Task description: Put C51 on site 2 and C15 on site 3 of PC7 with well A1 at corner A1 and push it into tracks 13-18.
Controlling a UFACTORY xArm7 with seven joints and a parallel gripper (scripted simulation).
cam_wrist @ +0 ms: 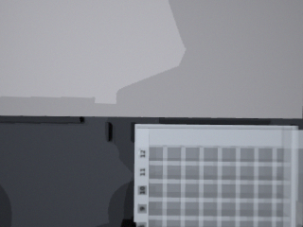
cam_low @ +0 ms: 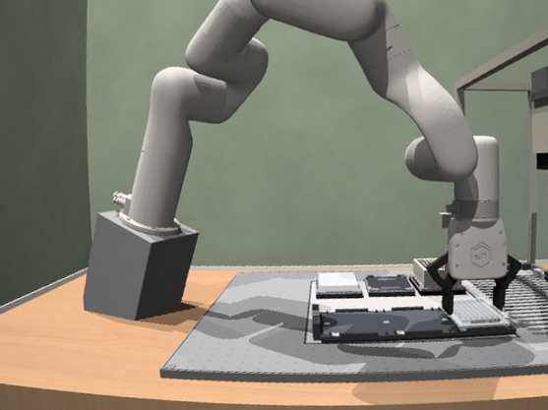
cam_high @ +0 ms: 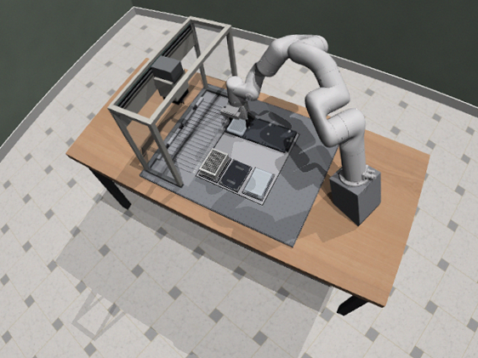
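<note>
The 96-well plate C15 lies 1 cm below my hand. From my hand the other things lie so: dark plate carrier PC7 (11 cm behind, 2 cm below); then nest s3 (26 cm to the left, 3 cm below); then deep-well block C51 (26 cm to the left).
</note>
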